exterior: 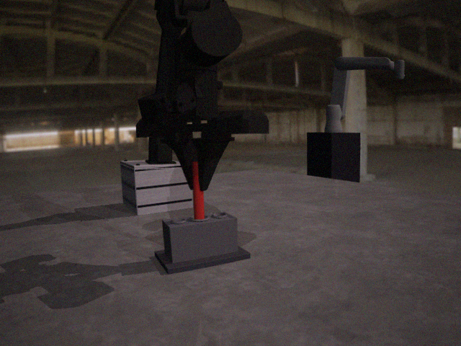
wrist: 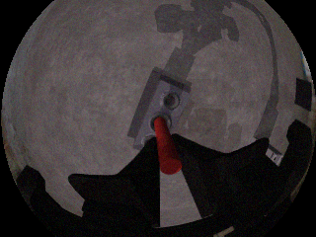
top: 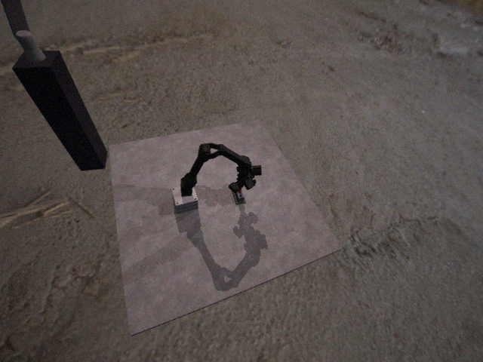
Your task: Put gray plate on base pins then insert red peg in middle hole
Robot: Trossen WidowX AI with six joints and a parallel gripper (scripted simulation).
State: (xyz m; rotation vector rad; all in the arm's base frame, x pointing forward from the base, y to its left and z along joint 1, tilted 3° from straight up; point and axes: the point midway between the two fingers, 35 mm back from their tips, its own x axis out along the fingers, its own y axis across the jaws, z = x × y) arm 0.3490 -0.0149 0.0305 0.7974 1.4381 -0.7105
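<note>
Now: gripper tip right at the red peg. Also, from my gripper tip: gray plate (50 mm below); dark base (90 mm below).
</note>
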